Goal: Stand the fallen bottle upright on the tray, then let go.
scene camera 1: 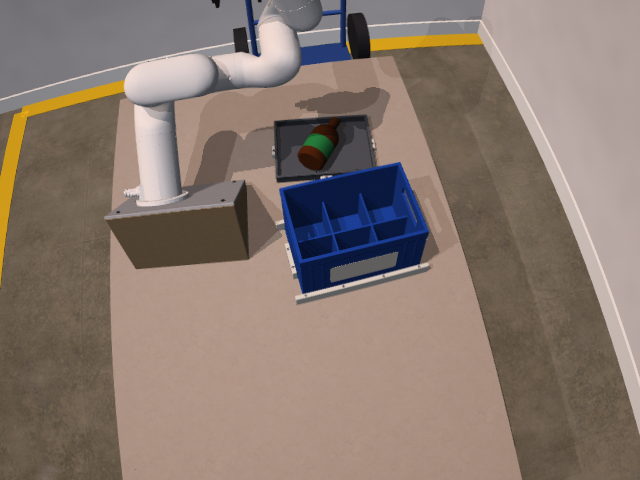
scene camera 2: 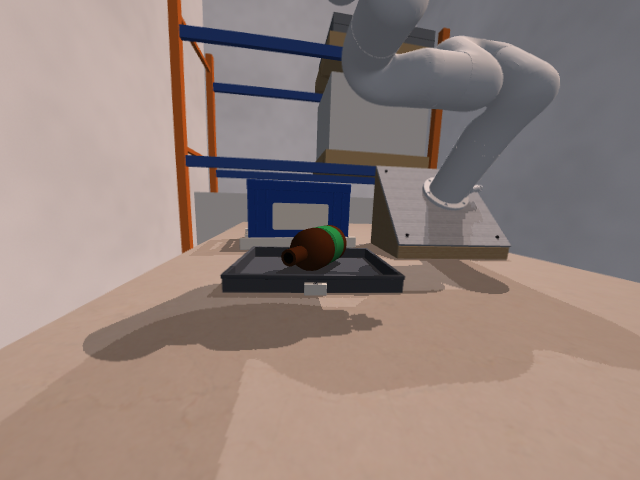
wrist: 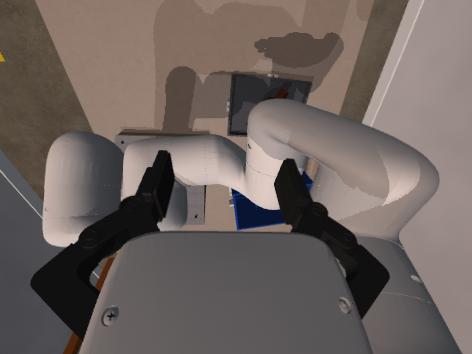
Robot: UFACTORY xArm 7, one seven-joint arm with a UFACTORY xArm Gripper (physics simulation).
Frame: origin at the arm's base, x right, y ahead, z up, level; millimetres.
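Seen in the pictures: gripper, between the fingertips: (scene camera 1: pixel 238 0) (wrist: pixel 227 168); arm's base, origin of its link: (scene camera 1: pixel 162 200) (scene camera 2: pixel 444 194).
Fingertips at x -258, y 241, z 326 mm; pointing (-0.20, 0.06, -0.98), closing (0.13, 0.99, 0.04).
Observation:
Offsets run from my fingertips to a thing's middle.
A brown bottle with a green label @[dx +80, dy +160, dz -443 mm] (scene camera 1: pixel 317 145) (scene camera 2: pixel 316 249) lies on its side in the dark tray @[dx +79, dy +160, dz -472 mm] (scene camera 1: pixel 276 155) (scene camera 2: pixel 258 284) (wrist: pixel 242 82). In scene camera 1 its neck points to the back right and its base to the front left. In the wrist view the bottle's neck @[dx +39, dy +191, dz -443 mm] (wrist: pixel 282 94) shows, and the arm hides most of the rest. My gripper (wrist: pixel 227 168) is open and empty, high above the table and well away from the bottle. In scene camera 1 a small dark part shows at the top edge; scene camera 2 does not show the gripper.
A blue divided crate @[dx +382, dy +166, dz -397 mm] (scene camera 1: pixel 356 255) (scene camera 2: pixel 258 211) (wrist: pixel 257 215) stands close in front of the tray, with white rails @[dx +481, dy +172, dz -470 mm] (scene camera 1: pixel 361 283) along its sides. The arm's wedge-shaped base (scene camera 1: pixel 180 237) (scene camera 2: pixel 439 251) stands left of the crate in scene camera 1. A blue hand cart (scene camera 1: pixel 325 53) stands behind the table.

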